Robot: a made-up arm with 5 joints.
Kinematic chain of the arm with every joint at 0, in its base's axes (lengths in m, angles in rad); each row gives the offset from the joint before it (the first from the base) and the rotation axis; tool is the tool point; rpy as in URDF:
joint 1: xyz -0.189 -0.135 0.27 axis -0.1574 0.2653 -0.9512
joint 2: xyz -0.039 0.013 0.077 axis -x
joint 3: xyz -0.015 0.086 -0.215 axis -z
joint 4: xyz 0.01 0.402 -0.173 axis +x
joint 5: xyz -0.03 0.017 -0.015 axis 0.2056 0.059 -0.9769
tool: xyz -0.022 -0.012 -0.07 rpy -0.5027 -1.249 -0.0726
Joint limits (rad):
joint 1: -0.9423..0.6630
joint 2: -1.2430..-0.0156
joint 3: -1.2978..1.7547
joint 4: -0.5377..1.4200
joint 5: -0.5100..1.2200
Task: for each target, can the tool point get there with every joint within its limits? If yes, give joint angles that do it. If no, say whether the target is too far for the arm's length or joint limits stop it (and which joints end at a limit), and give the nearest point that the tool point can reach.
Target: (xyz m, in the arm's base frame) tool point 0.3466 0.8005 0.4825
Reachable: no: too far | nearest point 0.1716 0.5132 0.4397 | short by 0.339 m
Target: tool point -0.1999 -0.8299 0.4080
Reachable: no: joint limits stop it (at a limit: joint 1, joint 2, joint 3, joint 4, joint 5) | nearest point 0.1290 -0.3654 -0.0629 | short by 0.739 m
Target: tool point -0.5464 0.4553 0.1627
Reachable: yes | joints -0.3206 -0.4729 -0.2008 0.3066 -0.2868
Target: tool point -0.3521 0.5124 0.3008
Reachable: yes | joints -0.4341 -0.6750 0.5298 -0.0747 -0.1060
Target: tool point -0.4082 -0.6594 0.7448
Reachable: no: joint limits stop it (at a limit: joint 1, joint 2, joint 4, joint 5) | nearest point -0.8642 -0.2125 0.5466 | short by 0.669 m
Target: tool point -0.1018 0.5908 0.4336
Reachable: yes | joints 0.3743 -0.8759 -0.1985 0.7478 0.0412
